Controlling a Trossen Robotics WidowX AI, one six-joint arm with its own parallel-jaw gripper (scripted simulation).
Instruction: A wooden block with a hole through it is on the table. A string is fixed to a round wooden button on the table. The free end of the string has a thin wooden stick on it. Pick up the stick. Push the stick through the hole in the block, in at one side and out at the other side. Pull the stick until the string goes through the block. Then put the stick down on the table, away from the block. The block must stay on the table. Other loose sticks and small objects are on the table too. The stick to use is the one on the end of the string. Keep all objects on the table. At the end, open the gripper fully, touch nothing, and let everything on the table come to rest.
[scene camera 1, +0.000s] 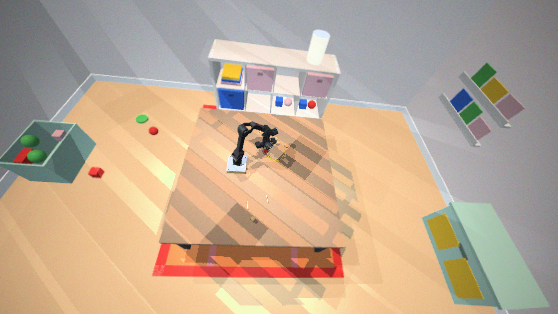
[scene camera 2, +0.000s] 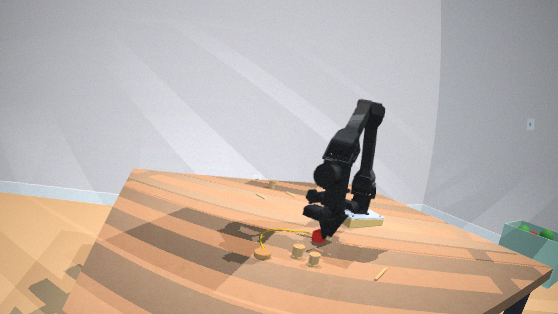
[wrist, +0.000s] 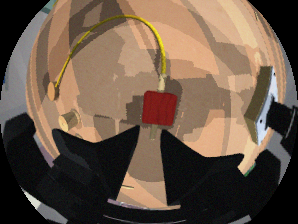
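Observation:
You'd find my gripper (scene camera 2: 326, 237) in scene camera 2, and the wrist view gives you the gripper (wrist: 150, 130) as well. There's also a block (wrist: 159, 108) that I can see.

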